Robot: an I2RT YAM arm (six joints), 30 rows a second.
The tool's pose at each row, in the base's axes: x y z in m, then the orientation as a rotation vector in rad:
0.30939 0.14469 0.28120 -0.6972 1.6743 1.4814
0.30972 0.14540 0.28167 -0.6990 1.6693 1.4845
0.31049 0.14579 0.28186 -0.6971 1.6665 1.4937
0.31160 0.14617 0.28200 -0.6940 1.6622 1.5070
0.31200 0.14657 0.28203 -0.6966 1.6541 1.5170
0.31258 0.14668 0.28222 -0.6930 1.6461 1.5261
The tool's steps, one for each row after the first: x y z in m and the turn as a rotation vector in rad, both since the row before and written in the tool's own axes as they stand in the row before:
-0.00051 0.00011 0.00075 -0.0042 -0.0019 -0.0015
-0.00054 -0.00046 0.00053 -0.0061 -0.0021 0.0046
-0.00069 -0.00077 0.00058 -0.0088 -0.0034 0.0067
-0.00021 -0.00025 0.00047 -0.0100 -0.0027 0.0006
-0.00047 -0.00035 0.00021 -0.0071 -0.0064 0.0025

